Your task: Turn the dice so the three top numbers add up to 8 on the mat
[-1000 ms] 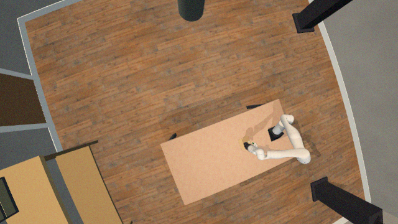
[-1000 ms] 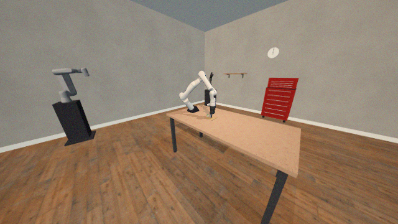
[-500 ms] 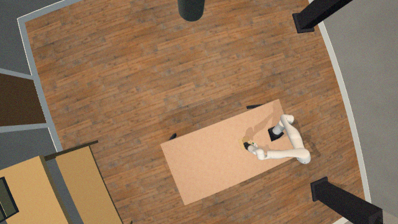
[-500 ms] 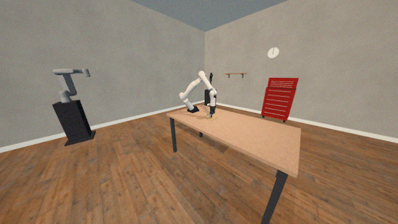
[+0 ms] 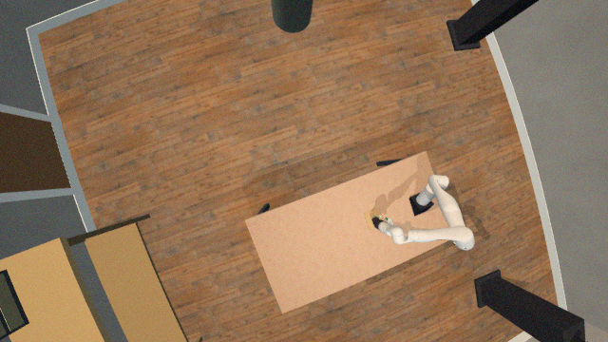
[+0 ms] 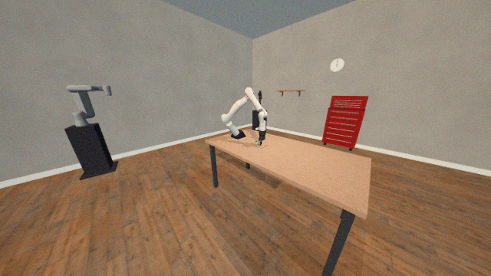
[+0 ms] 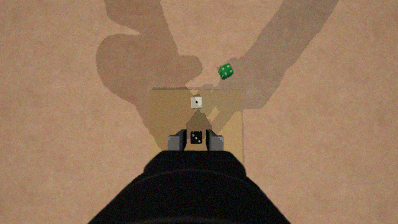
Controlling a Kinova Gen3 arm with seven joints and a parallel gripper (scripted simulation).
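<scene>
Right now the black die is 1 cm below my hand. From my hand the other things lie so: green die 10 cm behind, 3 cm to the left, 2 cm below; tan mat 2 cm below; white die 5 cm behind, 1 cm to the right, 1 cm below.
</scene>
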